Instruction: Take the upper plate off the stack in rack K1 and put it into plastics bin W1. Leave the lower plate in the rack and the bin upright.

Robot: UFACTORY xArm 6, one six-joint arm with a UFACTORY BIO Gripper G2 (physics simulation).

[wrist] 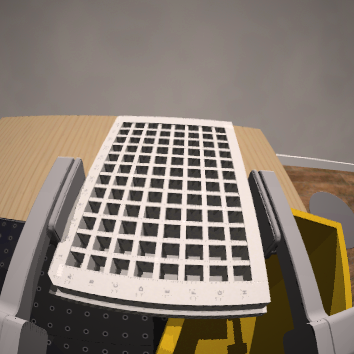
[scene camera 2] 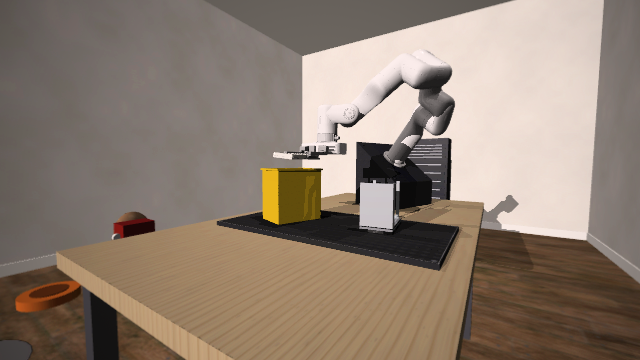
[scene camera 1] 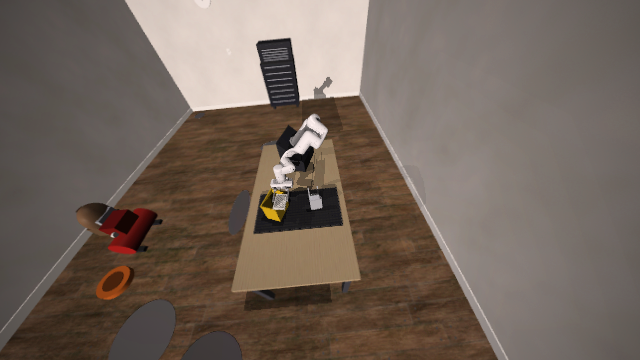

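Note:
I can see my gripper [wrist: 166, 174], and a yellow plastics bin W1 [scene camera 2: 290, 195] is here in the scene with it.

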